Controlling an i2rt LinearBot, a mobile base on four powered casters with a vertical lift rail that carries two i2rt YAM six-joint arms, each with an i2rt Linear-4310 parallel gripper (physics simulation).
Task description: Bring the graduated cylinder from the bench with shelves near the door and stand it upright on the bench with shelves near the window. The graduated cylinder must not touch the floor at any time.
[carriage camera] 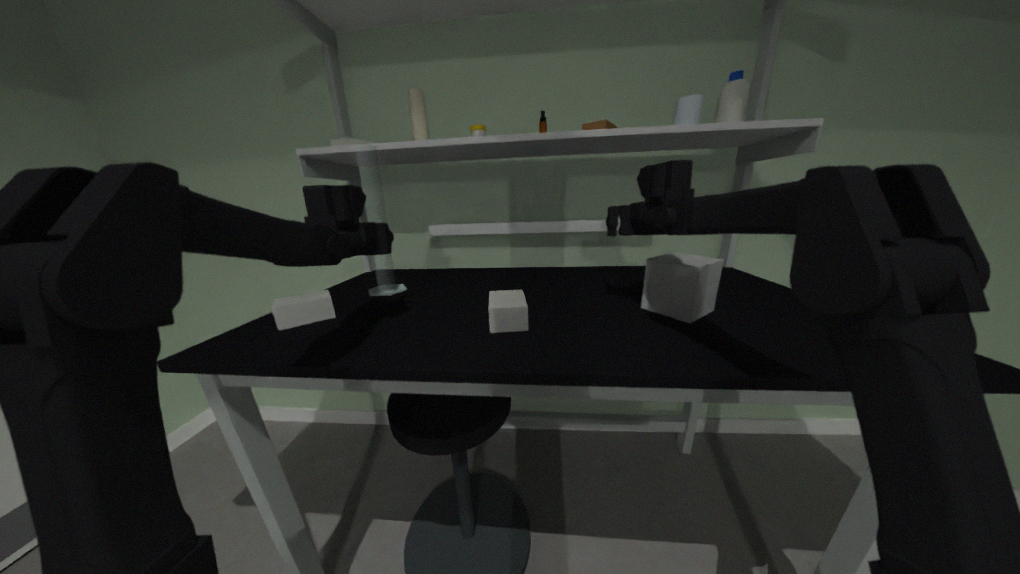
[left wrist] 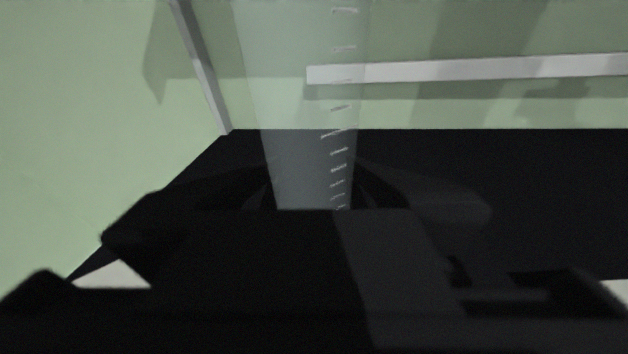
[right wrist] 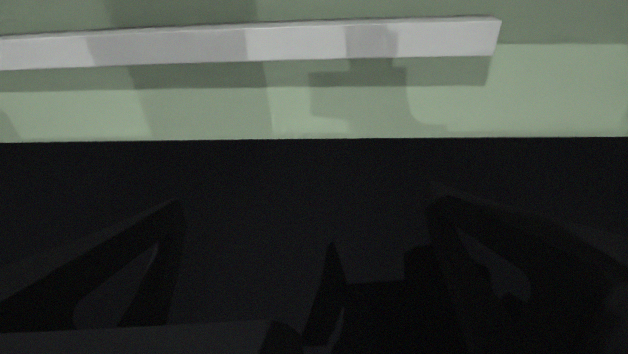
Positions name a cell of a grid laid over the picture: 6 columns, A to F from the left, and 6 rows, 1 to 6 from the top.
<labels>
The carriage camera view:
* my left gripper: C3
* my right gripper: D3
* graduated cylinder: C2
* bench with shelves: D4
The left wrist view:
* my left gripper: C3
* graduated cylinder: C2
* bench with shelves: F4
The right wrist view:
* bench with shelves: D5
</labels>
